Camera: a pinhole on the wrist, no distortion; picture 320 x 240 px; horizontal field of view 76.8 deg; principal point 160.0 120.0 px. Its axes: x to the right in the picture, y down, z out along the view. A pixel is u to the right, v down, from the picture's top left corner.
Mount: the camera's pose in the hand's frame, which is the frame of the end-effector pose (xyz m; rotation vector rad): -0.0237 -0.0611 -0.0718 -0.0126 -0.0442 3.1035
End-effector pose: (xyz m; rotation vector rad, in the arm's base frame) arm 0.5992 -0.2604 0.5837 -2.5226 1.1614 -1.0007
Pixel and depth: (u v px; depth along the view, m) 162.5 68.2 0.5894
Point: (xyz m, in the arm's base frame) 0.8789 -0.3417 0.1438
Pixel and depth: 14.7 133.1 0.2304
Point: 0.8209 -0.3187 0.5711
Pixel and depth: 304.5 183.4 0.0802
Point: 0.6174 -0.1424 0.5737
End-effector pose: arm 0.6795 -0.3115 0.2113 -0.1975 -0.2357 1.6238
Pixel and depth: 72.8 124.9 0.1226
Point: 0.7307 -0.2810 0.2797
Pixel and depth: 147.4 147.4 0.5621
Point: 0.6964 -0.3145 0.7230
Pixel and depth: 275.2 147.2 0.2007
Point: 0.7406 -0.4509 0.3558
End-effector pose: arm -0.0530 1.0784 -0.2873 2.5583 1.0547 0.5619
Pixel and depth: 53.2 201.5 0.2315
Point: -0.0175 1.2361 -0.4741
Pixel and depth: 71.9 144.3 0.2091
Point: -0.0038 1.1710 -0.4328
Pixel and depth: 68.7 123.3 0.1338
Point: -0.0421 1.1425 -0.3631
